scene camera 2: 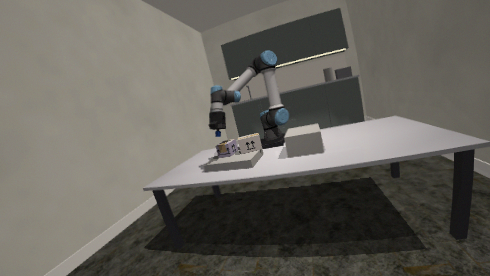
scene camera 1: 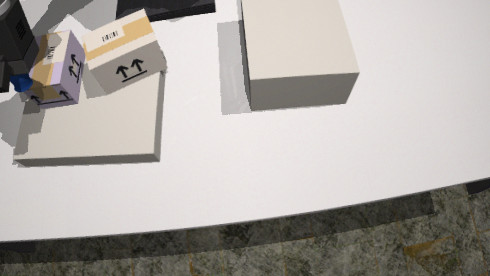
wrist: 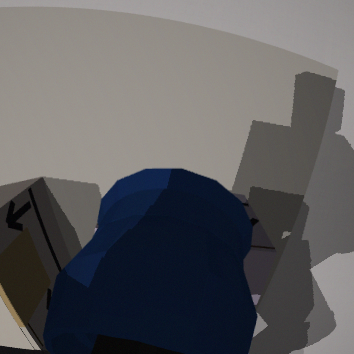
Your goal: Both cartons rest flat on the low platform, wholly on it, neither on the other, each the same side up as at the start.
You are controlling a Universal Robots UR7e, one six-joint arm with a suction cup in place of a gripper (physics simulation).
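Where they show: hand, tool point: (scene camera 2: 218,136) (scene camera 1: 23,85) (wrist: 172,236); arm's base, link origin: (scene camera 2: 273,137).
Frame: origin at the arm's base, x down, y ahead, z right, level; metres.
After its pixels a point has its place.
The lilac carton (scene camera 1: 73,70) {z 0.214, x -0.055, y 0.356 m} (scene camera 2: 227,149) {z 0.226, x -0.064, y 0.416 m} (wrist: 257,270) {z 0.298, x -0.099, y 0.403 m} stands on the left part of the low platform (scene camera 1: 100,135) {z 0.154, x -0.016, y 0.496 m} (scene camera 2: 235,161) {z 0.138, x -0.014, y 0.535 m} (wrist: 150,100) {z 0.225, x -0.015, y 0.474 m}, its side arrows pointing up. The white carton with a tan band (scene camera 1: 107,75) {z 0.123, x -0.074, y 0.397 m} (scene camera 2: 250,145) {z 0.079, x -0.057, y 0.382 m} (wrist: 25,280) {z 0.162, x -0.087, y 0.358 m} stands turned at an angle beside it, arrows up, near the platform's right edge. Neither carton is on the other. Whether their rear parts lie wholly on the platform is hard to tell. My suction gripper (scene camera 1: 21,82) (scene camera 2: 218,134) (wrist: 175,240) is open, holding nothing, above the lilac carton with a small gap. It hides much of that carton in the wrist view.
A large pale box (scene camera 1: 300,50) {z -0.247, x -0.087, y 0.402 m} (scene camera 2: 304,140) {z -0.256, x -0.053, y 0.458 m} stands on the table (scene camera 1: 200,175) {z -0.037, x 0.033, y 0.581 m} (scene camera 2: 360,145) {z -0.545, x 0.032, y 0.432 m} to the right of the platform. The dark arm base (scene camera 2: 272,135) {z -0.009, x -0.034, y 0.070 m} is behind the platform. The table's front edge runs in front of both.
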